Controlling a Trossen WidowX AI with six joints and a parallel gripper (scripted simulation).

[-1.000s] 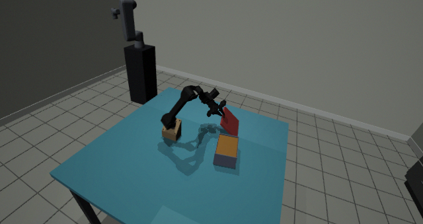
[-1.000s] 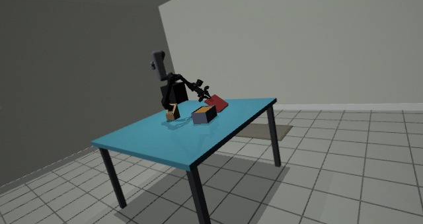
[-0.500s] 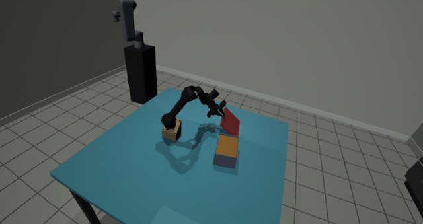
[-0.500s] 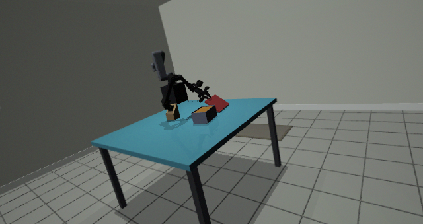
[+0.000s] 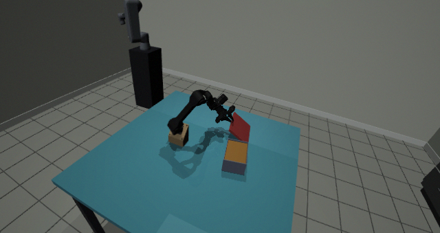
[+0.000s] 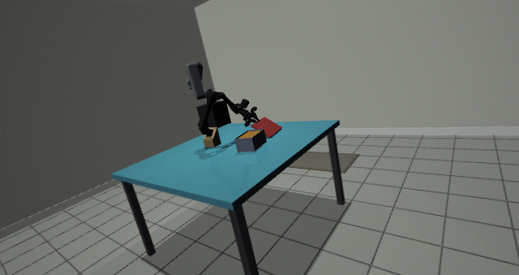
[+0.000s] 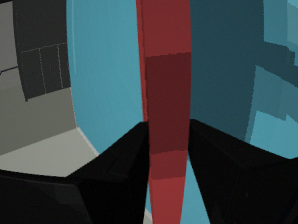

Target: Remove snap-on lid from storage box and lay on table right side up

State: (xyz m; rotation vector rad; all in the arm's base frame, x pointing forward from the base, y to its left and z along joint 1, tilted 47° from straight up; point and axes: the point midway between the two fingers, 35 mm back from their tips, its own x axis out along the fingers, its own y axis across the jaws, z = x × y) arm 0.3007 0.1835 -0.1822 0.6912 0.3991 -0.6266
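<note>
The lid lies 7 cm ahead of my gripper tip, 1 cm to the left of it and 4 cm below it. Round my gripper tip: storage box: 11 cm ahead, 28 cm to the right, 6 cm below.
</note>
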